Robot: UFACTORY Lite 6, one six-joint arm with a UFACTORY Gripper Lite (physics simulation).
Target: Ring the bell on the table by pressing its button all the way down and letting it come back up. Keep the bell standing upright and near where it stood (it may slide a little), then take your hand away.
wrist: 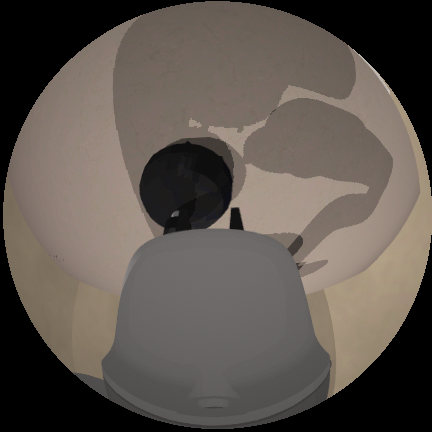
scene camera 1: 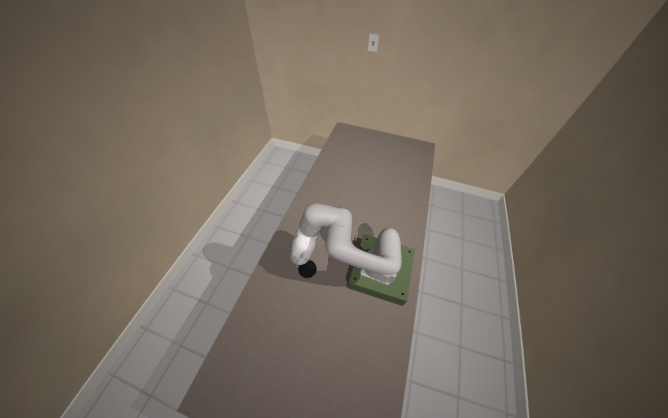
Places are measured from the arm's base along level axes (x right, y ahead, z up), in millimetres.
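Where they show: hand at its tool point: [wrist: 209, 233].
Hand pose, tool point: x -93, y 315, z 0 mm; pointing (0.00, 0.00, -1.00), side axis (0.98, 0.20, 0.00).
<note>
After its pixels a point has its place.
The bell [scene camera 1: 307, 269] {x -124, y 288, z -31 mm} [wrist: 182, 182] {x -111, y 321, z -35 mm} is a dark, round, black shape standing on the table. In the scene view it shows just beside the lower end of the arm. In the wrist view it is left of centre, upright as far as I can see. My gripper [wrist: 206, 221] {x -93, y 315, z 0 mm} is open, with its two dark fingers apart. The left finger overlaps the lower edge of the bell in the wrist view, and the right finger shows to the right of the bell. A small pale spot shows at the left fingertip. Whether a finger touches the button is hidden. The fingers are hidden in the scene view.
The brown table [scene camera 1: 310, 340] {x -376, y 153, z -74 mm} carries the arm's green base plate [scene camera 1: 402, 270] {x 26, y -107, z 1 mm} to the right of the bell. The table's left edge is near the bell. Arm shadows fall around the bell. Walls and a tiled floor surround the table.
</note>
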